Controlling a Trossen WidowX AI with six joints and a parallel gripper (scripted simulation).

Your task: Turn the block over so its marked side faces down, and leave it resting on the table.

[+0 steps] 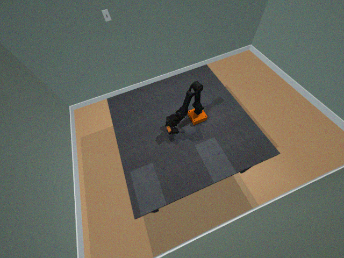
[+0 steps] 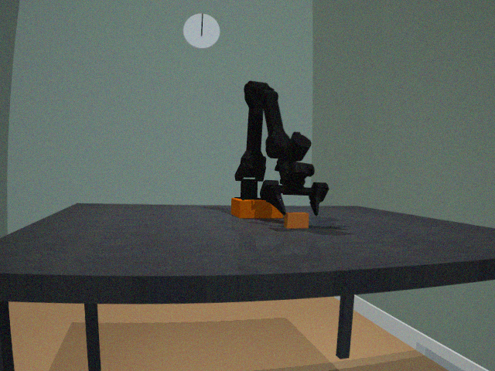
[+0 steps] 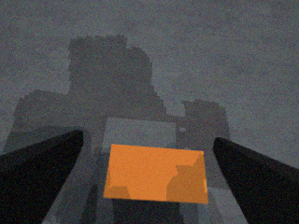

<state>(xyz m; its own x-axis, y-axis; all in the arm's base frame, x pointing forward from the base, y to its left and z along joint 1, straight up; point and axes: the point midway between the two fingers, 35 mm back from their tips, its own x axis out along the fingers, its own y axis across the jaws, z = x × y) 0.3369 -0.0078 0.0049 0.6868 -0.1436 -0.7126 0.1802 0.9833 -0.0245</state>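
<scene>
Right now my gripper tip is 3 cm past the orange block and 2 cm above it.
</scene>
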